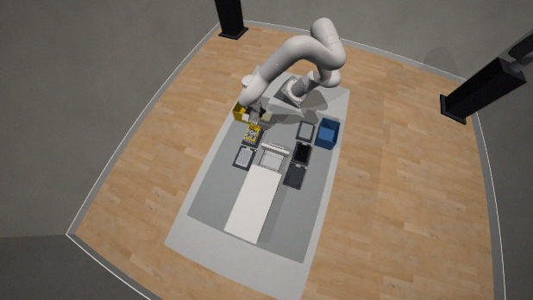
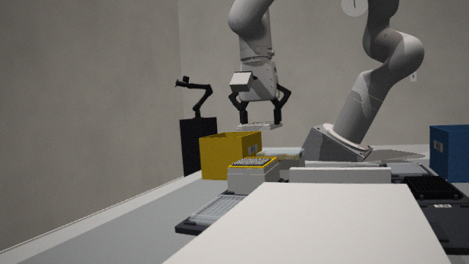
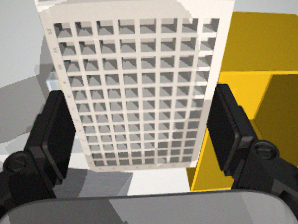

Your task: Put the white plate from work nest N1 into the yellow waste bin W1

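My hand is 7 cm past the yellow waste bin, 13 cm to the left of it and 12 cm above it. The rest, counted from my hand: black plate (6 cm ahead, 40 cm to the left, 14 cm below); then white plate (1 cm below); then yellow-rimmed tip box (9 cm ahead, 1 cm to the left, 11 cm below).
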